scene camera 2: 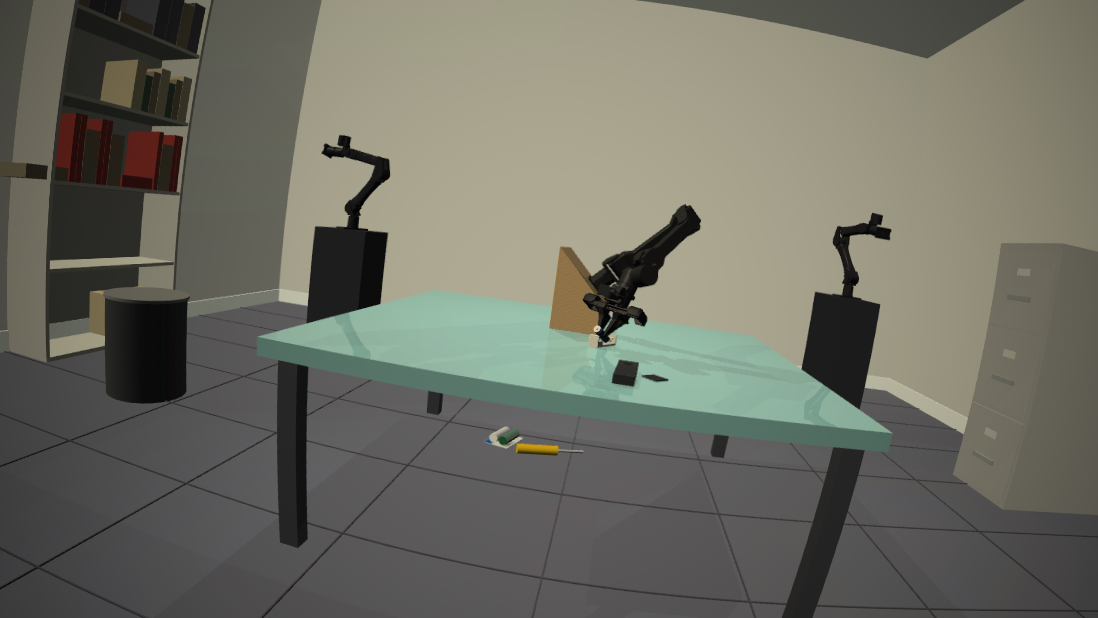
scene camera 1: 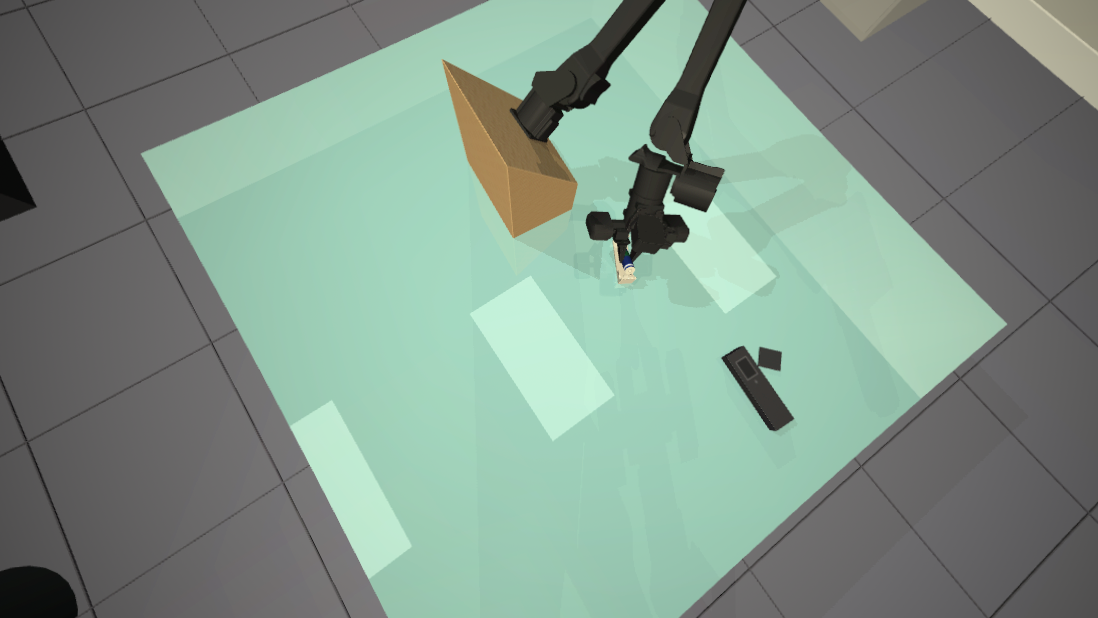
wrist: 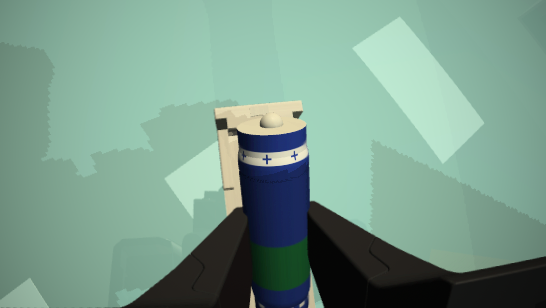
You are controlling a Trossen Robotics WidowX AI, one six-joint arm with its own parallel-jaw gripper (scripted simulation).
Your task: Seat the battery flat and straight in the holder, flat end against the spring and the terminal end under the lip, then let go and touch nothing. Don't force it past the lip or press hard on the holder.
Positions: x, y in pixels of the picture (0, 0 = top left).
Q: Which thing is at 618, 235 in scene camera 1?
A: The gripper.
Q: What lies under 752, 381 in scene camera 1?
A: A black remote.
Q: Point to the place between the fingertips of the gripper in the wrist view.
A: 275, 216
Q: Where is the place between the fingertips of the gripper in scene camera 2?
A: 600, 335
